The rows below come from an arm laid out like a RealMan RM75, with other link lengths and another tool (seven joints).
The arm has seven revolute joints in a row. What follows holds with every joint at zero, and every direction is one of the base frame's.
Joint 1 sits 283.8 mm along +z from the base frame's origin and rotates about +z.
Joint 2 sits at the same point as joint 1 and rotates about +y.
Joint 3 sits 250.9 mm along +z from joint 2 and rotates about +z.
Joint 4 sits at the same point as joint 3 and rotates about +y.
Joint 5 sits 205.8 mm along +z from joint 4 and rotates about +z.
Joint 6 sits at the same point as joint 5 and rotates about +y.
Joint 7 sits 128.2 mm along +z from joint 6 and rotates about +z.
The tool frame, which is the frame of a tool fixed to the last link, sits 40 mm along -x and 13 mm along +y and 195 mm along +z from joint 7; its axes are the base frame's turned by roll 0, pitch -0.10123 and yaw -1.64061 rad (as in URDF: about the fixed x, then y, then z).
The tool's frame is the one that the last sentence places.
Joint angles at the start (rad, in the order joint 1, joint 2, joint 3, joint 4, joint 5, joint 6, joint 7):
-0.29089, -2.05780, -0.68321, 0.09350, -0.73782, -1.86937, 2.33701
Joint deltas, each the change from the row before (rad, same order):
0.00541, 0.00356, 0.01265, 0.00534, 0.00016, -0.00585, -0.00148
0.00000, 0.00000, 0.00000, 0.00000, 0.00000, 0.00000, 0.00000
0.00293, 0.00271, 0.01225, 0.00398, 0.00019, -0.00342, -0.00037
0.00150, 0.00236, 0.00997, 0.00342, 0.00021, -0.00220, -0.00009
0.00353, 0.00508, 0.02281, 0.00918, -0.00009, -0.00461, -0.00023
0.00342, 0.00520, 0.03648, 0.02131, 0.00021, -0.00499, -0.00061
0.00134, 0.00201, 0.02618, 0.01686, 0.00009, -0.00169, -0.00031
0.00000, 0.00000, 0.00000, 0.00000, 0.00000, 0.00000, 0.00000
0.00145, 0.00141, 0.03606, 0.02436, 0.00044, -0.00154, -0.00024
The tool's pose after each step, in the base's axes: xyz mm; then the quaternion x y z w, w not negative. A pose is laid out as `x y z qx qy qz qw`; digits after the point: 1 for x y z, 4 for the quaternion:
-224.0 373.2 28.4 0.3244 0.6569 0.6652 0.1439
-224.0 373.2 28.4 0.3244 0.6569 0.6652 0.1439
-224.7 370.8 26.4 0.3275 0.6599 0.6607 0.1441
-225.1 369.1 24.8 0.3304 0.6623 0.6568 0.1441
-226.7 365.2 21.1 0.3367 0.6680 0.6479 0.1434
-230.4 359.3 14.2 0.3465 0.6784 0.6324 0.1405
-233.2 355.4 8.6 0.3532 0.6862 0.6208 0.1379
-233.2 355.4 8.6 0.3532 0.6862 0.6208 0.1379
-237.2 349.8 0.7 0.3623 0.6968 0.6043 0.1343

